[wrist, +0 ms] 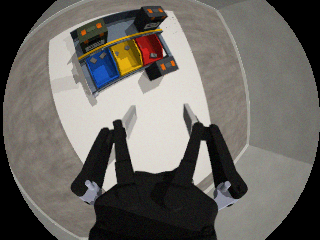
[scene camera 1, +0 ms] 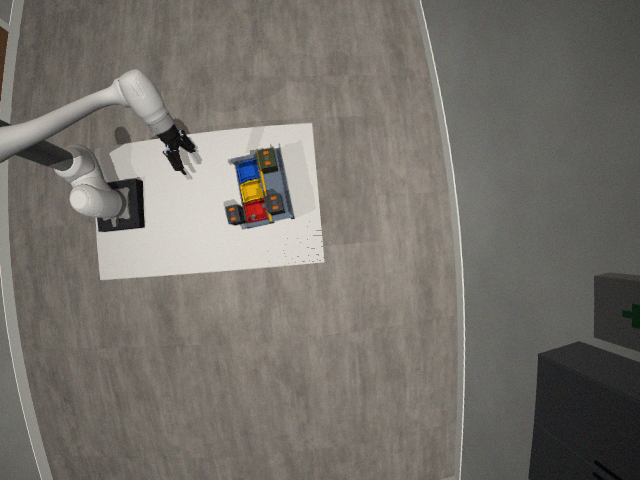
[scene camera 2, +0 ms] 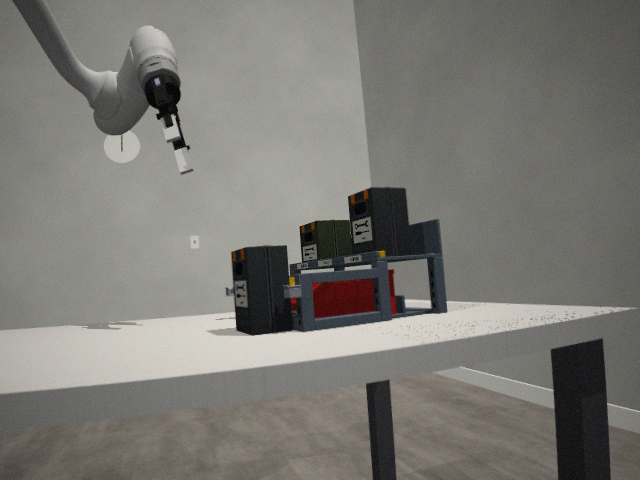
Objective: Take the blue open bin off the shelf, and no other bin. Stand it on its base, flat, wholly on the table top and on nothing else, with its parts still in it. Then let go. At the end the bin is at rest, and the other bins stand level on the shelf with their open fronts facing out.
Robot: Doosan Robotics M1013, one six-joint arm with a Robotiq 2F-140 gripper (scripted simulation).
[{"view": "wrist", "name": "my gripper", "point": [159, 111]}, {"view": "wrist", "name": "blue bin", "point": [103, 70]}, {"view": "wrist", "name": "yellow bin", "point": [129, 60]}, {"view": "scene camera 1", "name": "my gripper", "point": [194, 171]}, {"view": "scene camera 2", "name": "my gripper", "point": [180, 156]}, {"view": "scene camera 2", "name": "red bin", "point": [330, 299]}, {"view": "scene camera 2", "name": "dark box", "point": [259, 273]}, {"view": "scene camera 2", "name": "dark box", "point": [379, 221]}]
